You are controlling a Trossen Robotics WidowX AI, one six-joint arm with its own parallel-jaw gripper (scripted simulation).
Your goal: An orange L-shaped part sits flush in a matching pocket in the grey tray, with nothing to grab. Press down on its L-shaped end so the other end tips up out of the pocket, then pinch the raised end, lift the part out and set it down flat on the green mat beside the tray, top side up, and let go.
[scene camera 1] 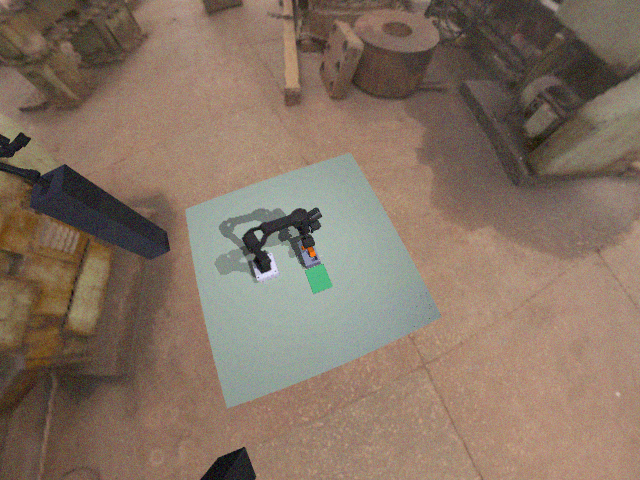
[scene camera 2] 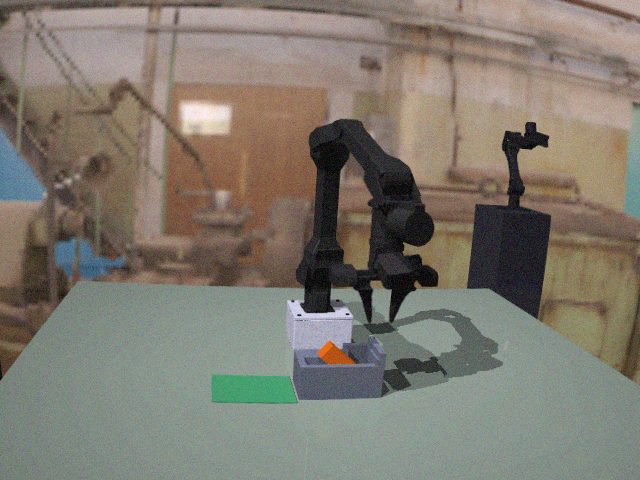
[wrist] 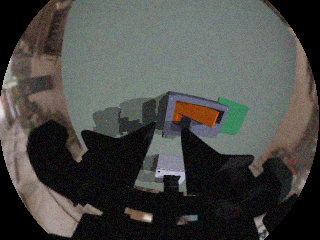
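The gripper (scene camera 2: pixel 380 322) is visible, and the gripper appears in the wrist view (wrist: pixel 168 127) too. The scene also has an orange l-shaped part (wrist: pixel 207 116) and a green mat (scene camera 2: pixel 225 388).
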